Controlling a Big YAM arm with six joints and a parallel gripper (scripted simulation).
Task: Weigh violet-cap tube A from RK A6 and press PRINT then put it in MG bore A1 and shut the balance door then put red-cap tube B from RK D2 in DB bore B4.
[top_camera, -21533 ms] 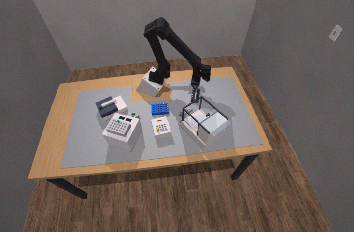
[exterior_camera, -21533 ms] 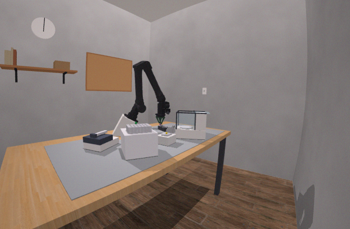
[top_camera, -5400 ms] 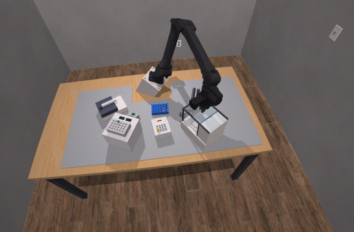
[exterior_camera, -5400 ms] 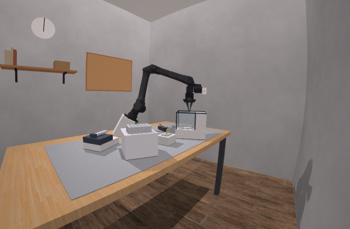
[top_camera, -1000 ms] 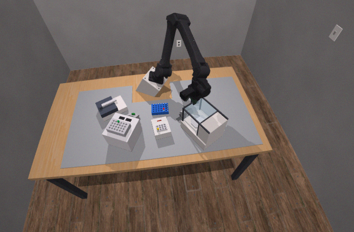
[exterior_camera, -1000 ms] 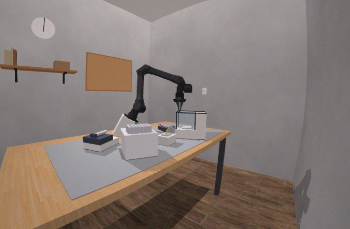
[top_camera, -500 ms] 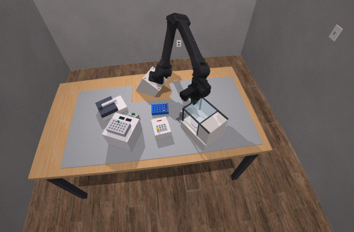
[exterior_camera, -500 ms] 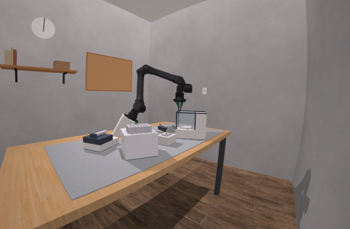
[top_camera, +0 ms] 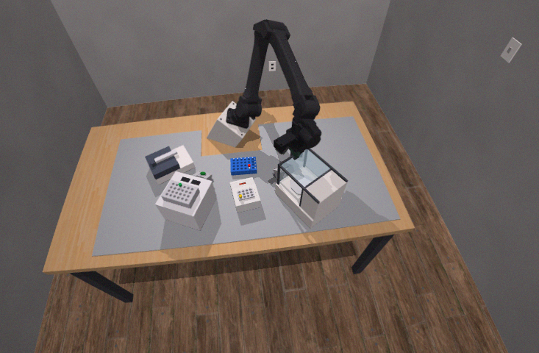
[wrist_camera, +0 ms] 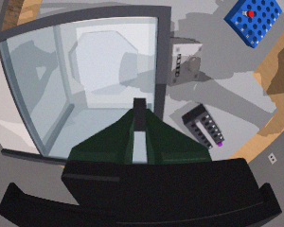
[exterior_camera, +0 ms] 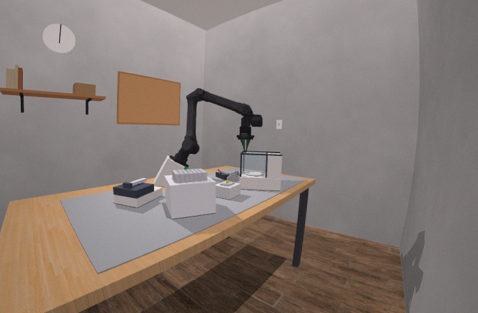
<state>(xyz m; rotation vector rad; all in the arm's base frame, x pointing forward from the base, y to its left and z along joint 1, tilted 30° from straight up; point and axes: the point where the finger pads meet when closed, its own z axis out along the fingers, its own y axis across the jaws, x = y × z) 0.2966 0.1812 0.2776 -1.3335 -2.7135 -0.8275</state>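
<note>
My hand is 2 cm to the right of the balance door, 2 cm short of it and 1 cm above it. Also, from my hand: yellow-capped tube 23 cm to the right, 16 cm below, 12 cm ahead; dry block 22 cm to the right, 19 cm below, 7 cm ahead; magnet block 25 cm behind, 20 cm below, 3 cm to the left.
</note>
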